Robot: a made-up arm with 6 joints. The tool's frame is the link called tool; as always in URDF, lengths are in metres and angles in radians. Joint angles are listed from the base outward.
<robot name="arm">
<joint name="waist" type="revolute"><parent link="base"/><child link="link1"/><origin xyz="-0.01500 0.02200 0.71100" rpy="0.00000 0.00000 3.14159"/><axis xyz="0 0 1"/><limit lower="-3.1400" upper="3.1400"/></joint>
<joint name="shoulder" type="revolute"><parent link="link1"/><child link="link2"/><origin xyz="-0.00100 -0.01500 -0.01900" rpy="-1.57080 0.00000 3.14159"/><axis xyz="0 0 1"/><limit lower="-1.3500" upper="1.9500"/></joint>
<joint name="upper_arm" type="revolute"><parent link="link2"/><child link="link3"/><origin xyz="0.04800 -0.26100 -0.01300"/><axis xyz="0 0 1"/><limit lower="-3.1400" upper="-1.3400"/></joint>
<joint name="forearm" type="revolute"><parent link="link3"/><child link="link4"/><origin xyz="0.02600 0.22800 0.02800" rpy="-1.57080 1.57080 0.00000"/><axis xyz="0 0 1"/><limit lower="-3.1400" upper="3.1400"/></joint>
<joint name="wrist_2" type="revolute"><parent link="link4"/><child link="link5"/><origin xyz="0.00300 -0.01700 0.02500" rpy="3.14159 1.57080 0.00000"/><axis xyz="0 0 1"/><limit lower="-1.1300" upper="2.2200"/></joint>
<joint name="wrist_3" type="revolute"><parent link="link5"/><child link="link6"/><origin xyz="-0.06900 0.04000 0.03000" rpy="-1.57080 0.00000 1.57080"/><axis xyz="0 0 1"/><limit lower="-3.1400" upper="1.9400"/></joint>
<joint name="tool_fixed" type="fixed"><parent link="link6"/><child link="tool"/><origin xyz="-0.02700 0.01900 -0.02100" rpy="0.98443 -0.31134 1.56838"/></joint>
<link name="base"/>
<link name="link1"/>
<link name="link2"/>
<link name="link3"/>
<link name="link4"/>
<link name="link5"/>
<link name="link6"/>
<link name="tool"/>
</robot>
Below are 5 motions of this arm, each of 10 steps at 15 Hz.
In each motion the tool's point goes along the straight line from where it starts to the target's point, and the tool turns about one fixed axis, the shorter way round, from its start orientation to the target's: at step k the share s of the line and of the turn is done. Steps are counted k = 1, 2, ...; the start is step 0. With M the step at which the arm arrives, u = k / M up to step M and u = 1 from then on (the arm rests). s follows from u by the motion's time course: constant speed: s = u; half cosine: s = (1 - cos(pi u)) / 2; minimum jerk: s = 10 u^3 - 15 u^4 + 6 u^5.
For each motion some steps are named. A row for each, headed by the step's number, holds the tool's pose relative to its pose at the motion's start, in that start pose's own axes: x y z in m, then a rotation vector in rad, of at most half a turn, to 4 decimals.
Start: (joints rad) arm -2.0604 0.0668 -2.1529 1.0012 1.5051 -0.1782
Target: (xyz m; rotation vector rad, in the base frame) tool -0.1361 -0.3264 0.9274 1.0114 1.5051 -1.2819
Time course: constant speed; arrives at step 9
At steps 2, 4, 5, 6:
2: 0.0366 0.0156 -0.0049 -0.0351 0.1065 0.0777
4: 0.0732 0.0312 -0.0097 -0.0702 0.2131 0.1555
5: 0.0915 0.0390 -0.0122 -0.0877 0.2664 0.1943
6: 0.1098 0.0468 -0.0146 -0.1053 0.3196 0.2332

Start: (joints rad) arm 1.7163 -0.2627 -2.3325 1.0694 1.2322 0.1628
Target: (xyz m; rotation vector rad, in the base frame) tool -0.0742 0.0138 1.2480 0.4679 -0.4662 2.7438
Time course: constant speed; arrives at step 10
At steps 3, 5, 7, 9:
3: -0.0320 -0.0029 -0.0077 -0.0363 -0.3517 0.3233
5: -0.0533 -0.0048 -0.0129 -0.0605 -0.5861 0.5388
7: -0.0746 -0.0067 -0.0181 -0.0847 -0.8206 0.7543
9: -0.0959 -0.0086 -0.0232 -0.1089 -1.0550 0.9698

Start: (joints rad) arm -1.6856 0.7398 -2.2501 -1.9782 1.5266 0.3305
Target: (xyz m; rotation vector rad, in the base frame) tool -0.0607 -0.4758 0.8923 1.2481 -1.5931 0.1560
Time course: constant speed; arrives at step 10
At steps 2, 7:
2: 0.0057 -0.0052 0.0043 -0.0125 -0.1471 -0.1061
7: 0.0201 -0.0182 0.0152 -0.0439 -0.5150 -0.3715

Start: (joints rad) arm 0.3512 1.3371 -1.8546 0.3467 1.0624 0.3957
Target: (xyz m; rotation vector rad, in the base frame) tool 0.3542 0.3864 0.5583 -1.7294 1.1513 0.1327
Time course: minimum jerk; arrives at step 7
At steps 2, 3, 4, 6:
2: -0.0239 0.0072 -0.0121 0.0069 -0.1337 -0.0916
3: -0.0609 0.0184 -0.0308 0.0177 -0.3400 -0.2328
4: -0.1046 0.0316 -0.0529 0.0303 -0.5842 -0.4000
6: -0.1616 0.0488 -0.0817 0.0469 -0.9027 -0.6181

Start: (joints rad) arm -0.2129 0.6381 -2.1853 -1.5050 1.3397 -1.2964
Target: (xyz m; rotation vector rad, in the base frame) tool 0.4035 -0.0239 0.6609 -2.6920 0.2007 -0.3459
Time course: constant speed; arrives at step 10
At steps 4, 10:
4: -0.0576 -0.0428 0.0711 0.3630 -0.0071 -0.0499
10: -0.1439 -0.1071 0.1779 0.9076 -0.0177 -0.1249

